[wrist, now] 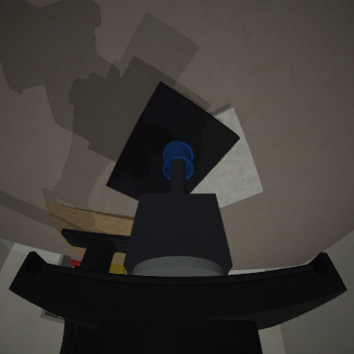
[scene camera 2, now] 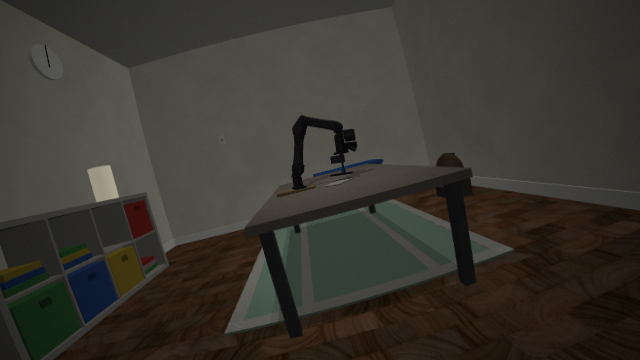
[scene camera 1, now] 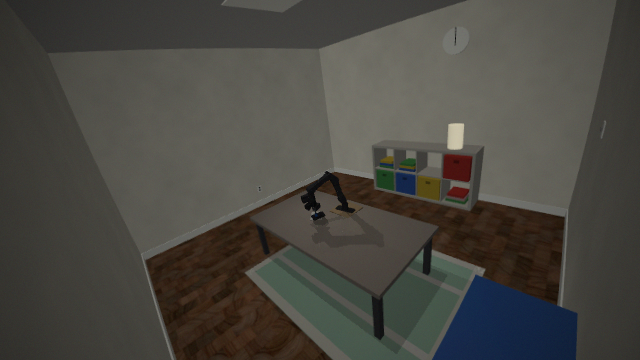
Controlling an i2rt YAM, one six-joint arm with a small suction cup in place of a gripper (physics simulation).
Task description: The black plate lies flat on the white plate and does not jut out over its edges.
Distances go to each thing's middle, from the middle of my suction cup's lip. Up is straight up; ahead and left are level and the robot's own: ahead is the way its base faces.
The white plate [wrist: 234, 177] is 6 cm behind my suction cup, 5 cm to the right of it and 5 cm below it. The rest, counted from my suction cup: black plate [wrist: 167, 116]: 1 cm to the left, 1 cm below, 1 cm behind.
